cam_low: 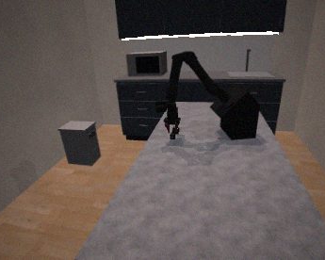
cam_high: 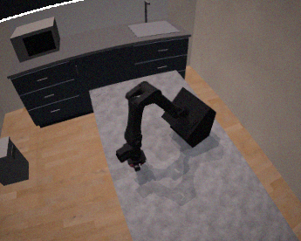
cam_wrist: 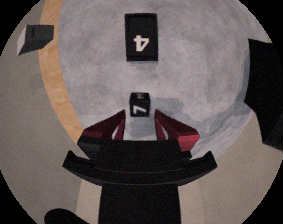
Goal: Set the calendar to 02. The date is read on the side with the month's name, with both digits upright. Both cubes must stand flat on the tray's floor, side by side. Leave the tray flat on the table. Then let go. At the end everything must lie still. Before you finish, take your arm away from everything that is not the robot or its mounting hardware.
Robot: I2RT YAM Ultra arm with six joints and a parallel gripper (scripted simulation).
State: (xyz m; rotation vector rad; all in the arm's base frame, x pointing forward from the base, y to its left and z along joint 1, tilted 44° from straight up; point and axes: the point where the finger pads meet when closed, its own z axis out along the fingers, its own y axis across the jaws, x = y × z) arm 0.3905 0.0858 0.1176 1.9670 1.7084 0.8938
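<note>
Now: the dark calendar cube 10 mm behind my hand, 90 mm to the right of it and 20 mm below it. Also, from my hand: dark tray (10 mm behind, 110 mm to the right, 40 mm below).
</note>
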